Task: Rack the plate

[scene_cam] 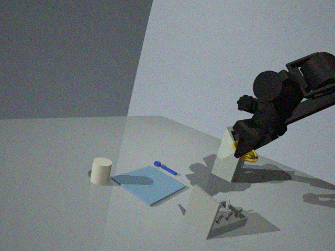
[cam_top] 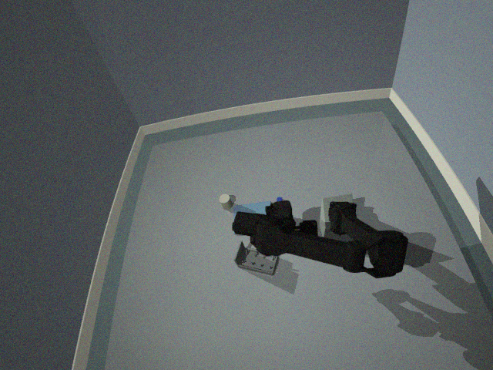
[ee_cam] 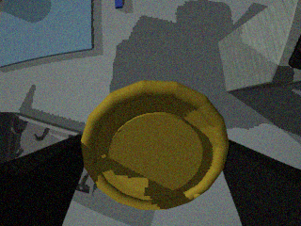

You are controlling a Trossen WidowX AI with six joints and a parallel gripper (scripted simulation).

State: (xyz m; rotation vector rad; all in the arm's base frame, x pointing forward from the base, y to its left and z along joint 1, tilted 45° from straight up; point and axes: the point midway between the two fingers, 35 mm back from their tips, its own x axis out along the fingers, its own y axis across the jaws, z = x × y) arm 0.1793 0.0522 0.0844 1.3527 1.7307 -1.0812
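My gripper tip is now 11 cm short of the grey dish rack, 11 cm above it and 3 cm to the right of it. Also, from my gripper tip: light blue mat (16 cm to the right, 14 cm ahead, 13 cm below); blue spoon (21 cm to the right, 13 cm below, 3 cm ahead); yellow plate (1 cm above).
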